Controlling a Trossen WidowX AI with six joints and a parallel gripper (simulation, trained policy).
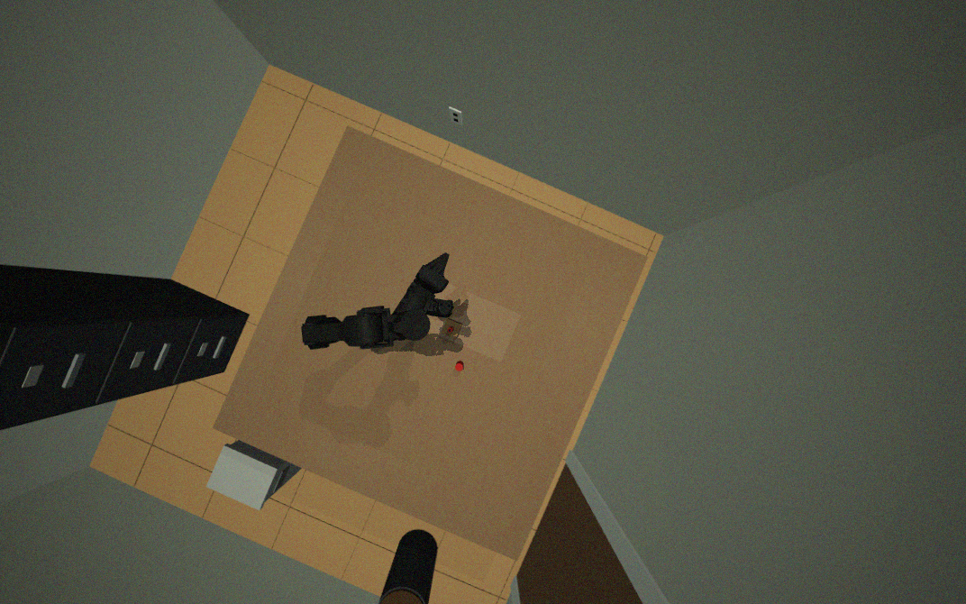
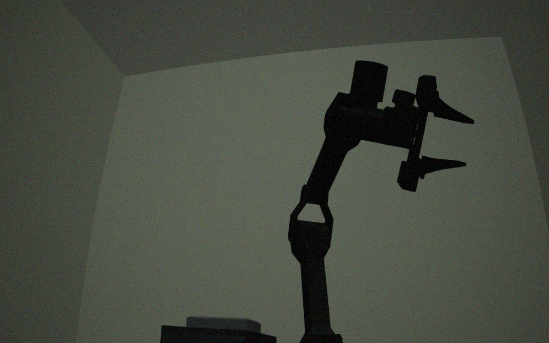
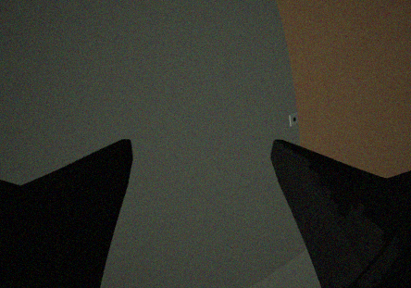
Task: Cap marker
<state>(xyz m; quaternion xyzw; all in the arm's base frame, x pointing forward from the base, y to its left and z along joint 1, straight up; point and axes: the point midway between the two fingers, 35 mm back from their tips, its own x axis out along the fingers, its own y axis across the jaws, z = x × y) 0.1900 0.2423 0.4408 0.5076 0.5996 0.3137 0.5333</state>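
Now: gripper tip 140 mm short of the red cap, 310 mm to the left of it and 400 mm above it. The rest, counted from my gripper tip: tan holder block (60 mm ahead, 190 mm to the right, 410 mm below).
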